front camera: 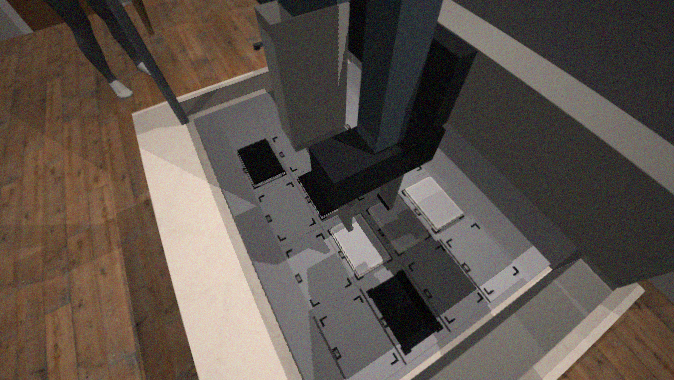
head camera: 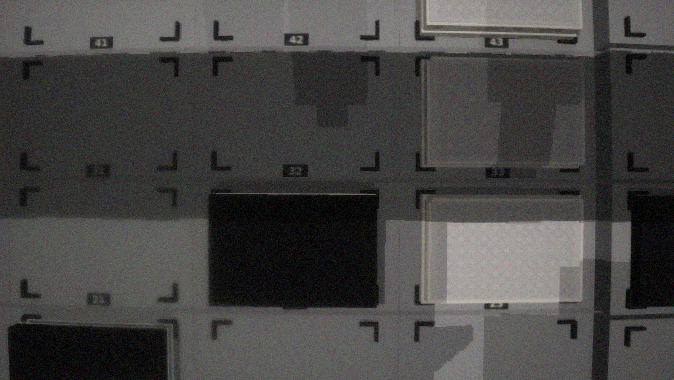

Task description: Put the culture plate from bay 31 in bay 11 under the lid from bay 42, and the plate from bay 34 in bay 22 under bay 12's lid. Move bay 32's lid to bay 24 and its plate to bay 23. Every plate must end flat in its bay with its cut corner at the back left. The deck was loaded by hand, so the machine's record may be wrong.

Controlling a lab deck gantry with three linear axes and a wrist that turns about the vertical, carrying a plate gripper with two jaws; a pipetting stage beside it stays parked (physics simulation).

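Places are measured from the robot's base along level axes (x ahead, y left, z up), in millimetres.
Pixels of known places: gripper, between the fingertips: (front camera: 365, 212); robot's base, origin of its link: (front camera: 238, 153).
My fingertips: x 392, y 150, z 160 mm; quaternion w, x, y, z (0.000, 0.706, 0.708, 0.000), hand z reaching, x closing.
Observation:
For each thing: its top centre in the pictures, then the offset to it from my fingertips. "*": a spot on its surface instead.
- pale plate, centre of its top: (head camera: 507, 250) (front camera: 359, 242) dx +0, dy +0, dz -146 mm
- Bay 32, a spot on its surface: (head camera: 270, 135) * dx -184, dy +89, dz -160 mm
- bay 33, a spot on its surface: (head camera: 460, 110) * dx -37, dy +107, dz -146 mm
- bay 43, a spot on its surface: (head camera: 455, 12) * dx -40, dy +183, dz -146 mm
My gripper (front camera: 369, 219) hangs above the bay 23 area in the front view, jaws apart, with no plate or lid visible between them. A pale plate (front camera: 358, 250) (head camera: 515, 260) lies in bay 23, its well pattern showing. A black lid (front camera: 261, 162) (head camera: 87, 352) covers a clear-rimmed plate in bay 11. Another black lid (front camera: 320, 197) (head camera: 294, 250) covers bay 22, partly hidden by the gripper body in the front view. A black lid (front camera: 406, 312) (head camera: 654, 250) lies in bay 24. Bay 32 (head camera: 270, 135) shows bare. Cut corners are too unclear to tell.
Pale plates lie in bay 33 (front camera: 400, 227) (head camera: 460, 110) and bay 43 (front camera: 434, 204) (head camera: 455, 12). A large pale box (front camera: 310, 85) hangs beside the gripper column (front camera: 395, 65) and blocks the view behind it. A cream wall (front camera: 200, 225) borders the deck.

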